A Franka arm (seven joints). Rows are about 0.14 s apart.
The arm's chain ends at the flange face. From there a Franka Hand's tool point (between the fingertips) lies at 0.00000 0.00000 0.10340 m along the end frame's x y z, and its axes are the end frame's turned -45 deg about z.
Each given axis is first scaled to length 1.
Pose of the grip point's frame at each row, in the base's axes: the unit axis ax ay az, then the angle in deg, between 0 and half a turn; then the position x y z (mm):
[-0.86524 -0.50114 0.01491 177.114 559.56 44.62 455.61]
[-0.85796 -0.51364 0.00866 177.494 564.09 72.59 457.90]
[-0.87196 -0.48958 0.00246 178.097 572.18 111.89 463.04]
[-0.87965 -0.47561 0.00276 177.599 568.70 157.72 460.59]
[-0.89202 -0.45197 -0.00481 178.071 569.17 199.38 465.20]
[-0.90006 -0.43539 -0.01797 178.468 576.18 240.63 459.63]
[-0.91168 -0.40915 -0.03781 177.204 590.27 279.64 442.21]
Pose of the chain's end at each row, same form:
[-0.99099 -0.13186 0.02341 177.987 564.84 41.66 558.83]
[-0.98912 -0.14620 0.01637 178.065 567.95 69.63 561.19]
[-0.99290 -0.11862 0.00863 178.350 574.30 109.14 566.38]
[-0.99465 -0.10277 0.01057 177.903 571.26 154.18 563.90]
[-0.99709 -0.07621 0.00200 178.007 569.86 195.83 568.54]
[-0.99826 -0.05782 -0.01149 177.797 574.04 236.52 562.93]
[-0.99925 -0.02913 -0.02560 175.759 585.21 271.84 545.19]

